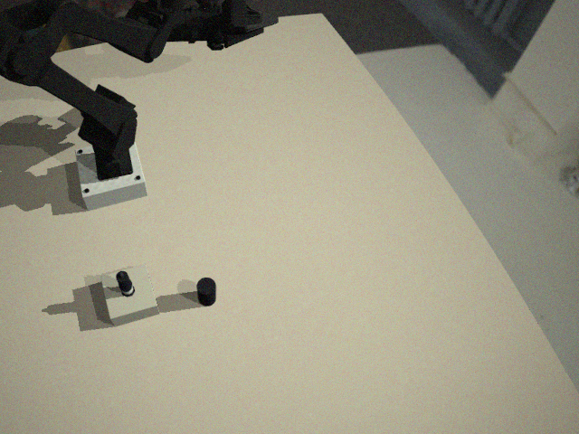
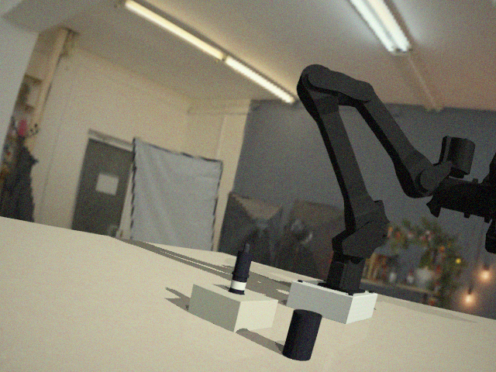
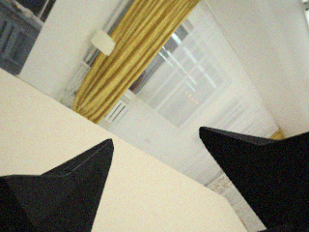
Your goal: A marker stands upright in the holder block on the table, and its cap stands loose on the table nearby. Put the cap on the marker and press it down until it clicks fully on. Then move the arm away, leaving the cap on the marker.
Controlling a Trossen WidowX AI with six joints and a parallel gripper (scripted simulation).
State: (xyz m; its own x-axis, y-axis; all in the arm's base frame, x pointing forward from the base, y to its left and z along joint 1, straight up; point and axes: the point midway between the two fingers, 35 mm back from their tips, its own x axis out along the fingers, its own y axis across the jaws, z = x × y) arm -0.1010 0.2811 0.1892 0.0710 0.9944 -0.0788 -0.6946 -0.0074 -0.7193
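My gripper tip is 380 mm short of the marker cap, 210 mm to the left of it and 210 mm above it. Also, from my gripper tip: holder block: 350 mm ahead, 330 mm to the right, 210 mm below.
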